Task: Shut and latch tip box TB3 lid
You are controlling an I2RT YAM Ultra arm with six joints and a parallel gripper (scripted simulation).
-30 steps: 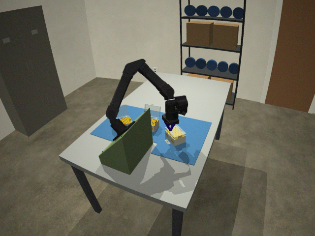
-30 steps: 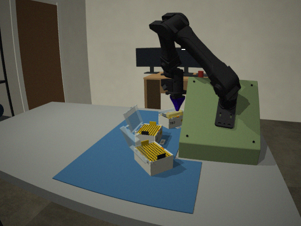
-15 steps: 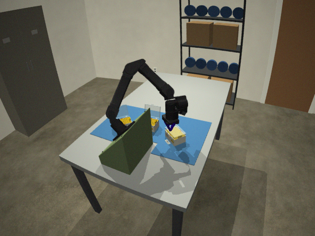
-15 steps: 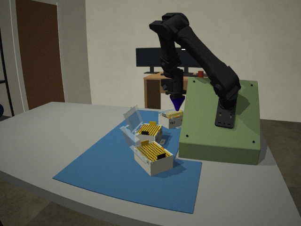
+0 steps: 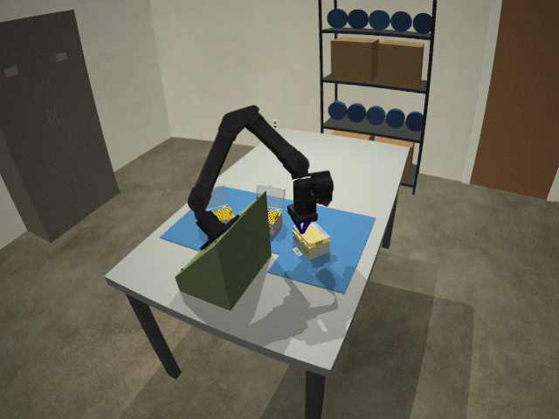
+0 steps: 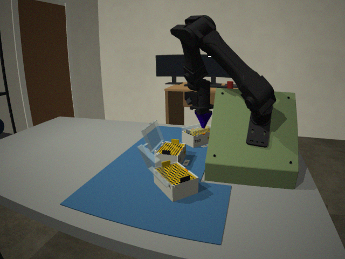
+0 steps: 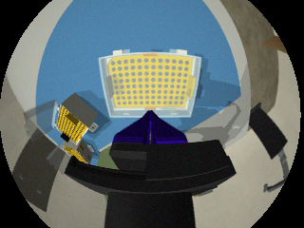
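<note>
My hand is 40 mm above the tip box, 30 mm short of it and 20 mm to the left of it. Also, from my hand: lid 210 mm to the left, 130 mm ahead, 20 mm above.
</note>
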